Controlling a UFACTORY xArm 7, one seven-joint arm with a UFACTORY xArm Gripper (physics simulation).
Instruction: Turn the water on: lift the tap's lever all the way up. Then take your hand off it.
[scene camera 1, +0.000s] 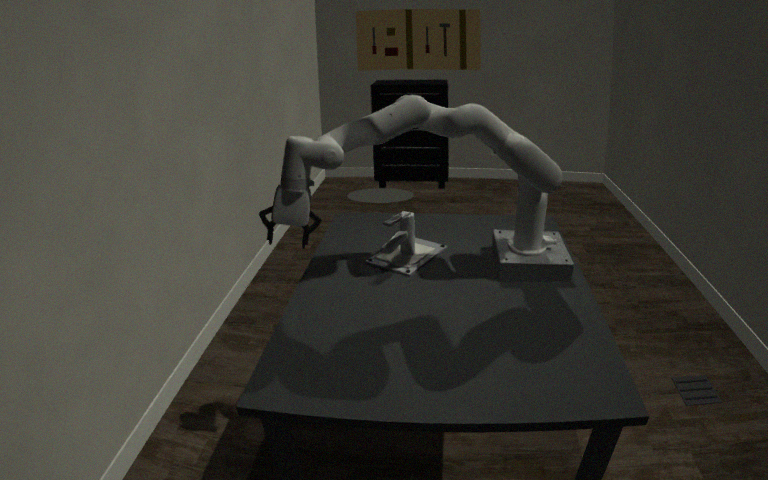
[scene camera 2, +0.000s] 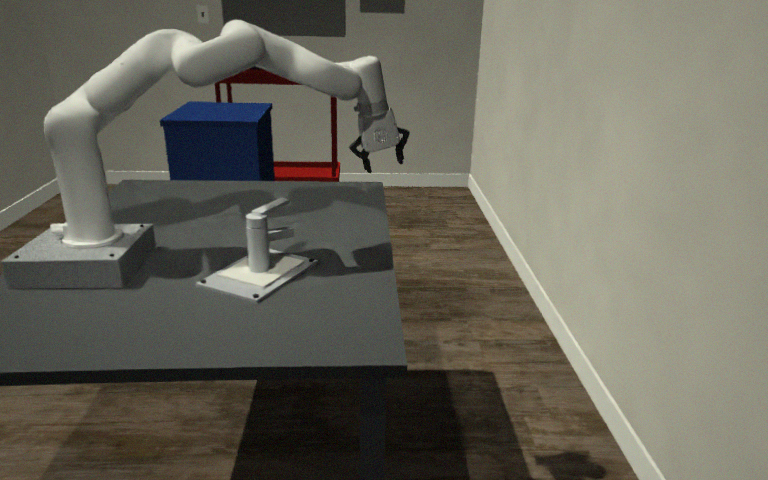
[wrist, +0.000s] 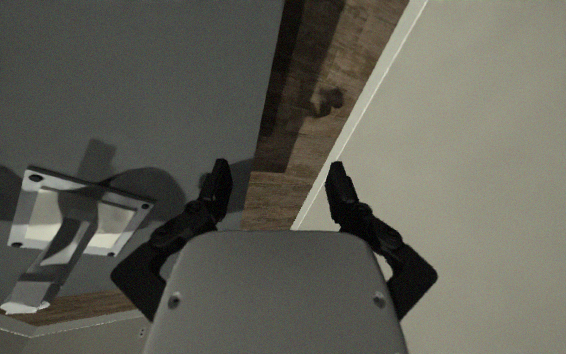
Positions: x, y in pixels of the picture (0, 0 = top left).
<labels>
my gripper: scene camera 1; scene camera 2; wrist 279, 171
same spot on my gripper: (scene camera 1: 307, 229) = (scene camera 2: 361, 152)
</labels>
